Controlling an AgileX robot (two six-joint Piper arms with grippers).
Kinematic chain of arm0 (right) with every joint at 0, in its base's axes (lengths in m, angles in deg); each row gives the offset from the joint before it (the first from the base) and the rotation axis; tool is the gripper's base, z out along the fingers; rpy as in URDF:
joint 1: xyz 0 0 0.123 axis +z
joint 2: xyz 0 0 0 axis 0.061 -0.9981 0
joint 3: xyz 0.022 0.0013 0.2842 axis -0.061 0.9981 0
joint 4: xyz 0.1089 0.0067 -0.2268 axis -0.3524 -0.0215 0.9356
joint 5: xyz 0 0 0 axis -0.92 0.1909 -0.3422
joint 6: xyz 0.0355 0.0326 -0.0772 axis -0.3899 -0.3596 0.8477
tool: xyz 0 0 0 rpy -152.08 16.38 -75.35
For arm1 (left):
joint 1: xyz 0 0 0.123 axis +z
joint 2: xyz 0 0 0 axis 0.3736 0.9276 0
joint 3: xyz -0.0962 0.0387 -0.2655 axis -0.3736 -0.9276 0
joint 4: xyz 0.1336 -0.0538 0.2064 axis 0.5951 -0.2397 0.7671
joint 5: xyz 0 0 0 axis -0.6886 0.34 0.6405
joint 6: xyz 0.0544 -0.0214 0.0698 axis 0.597 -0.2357 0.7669
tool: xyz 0 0 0 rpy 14.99 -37.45 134.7
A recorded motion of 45 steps. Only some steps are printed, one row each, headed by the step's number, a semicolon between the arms.
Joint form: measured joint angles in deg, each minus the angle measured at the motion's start. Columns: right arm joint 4, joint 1, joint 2, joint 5, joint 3, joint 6; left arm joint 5, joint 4, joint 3, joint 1, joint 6, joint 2.
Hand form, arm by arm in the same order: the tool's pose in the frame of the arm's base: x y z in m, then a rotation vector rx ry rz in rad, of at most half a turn. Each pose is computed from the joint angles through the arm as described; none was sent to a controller.
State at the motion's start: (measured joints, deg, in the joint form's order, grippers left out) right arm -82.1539 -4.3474 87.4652 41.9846 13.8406 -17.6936; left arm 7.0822 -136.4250 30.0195 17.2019 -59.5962 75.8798
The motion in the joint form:
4: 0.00 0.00 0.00 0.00 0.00 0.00; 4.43 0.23 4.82 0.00 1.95 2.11
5: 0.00 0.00 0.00 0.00 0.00 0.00; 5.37 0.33 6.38 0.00 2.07 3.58
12: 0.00 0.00 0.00 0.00 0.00 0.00; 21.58 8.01 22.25 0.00 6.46 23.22
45: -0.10 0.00 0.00 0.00 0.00 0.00; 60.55 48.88 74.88 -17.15 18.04 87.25
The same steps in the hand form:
4: 0.0522 0.0030 0.1711 0.0831 1.8724 0.1005; 0.0535 -0.0187 0.2200 -0.2536 1.5980 -0.6160
5: 0.0522 0.0030 0.1711 0.0831 1.8724 0.1005; 0.0544 -0.0199 0.2268 -0.2424 1.6102 -0.6202
12: 0.0522 0.0030 0.1711 0.0831 1.8724 0.1005; 0.0820 -0.0363 0.2753 0.0339 1.9251 -0.5578
45: 0.0522 0.0031 0.1711 0.0842 1.8723 0.1022; 0.2736 -0.1114 0.3050 1.3398 2.5691 0.0141

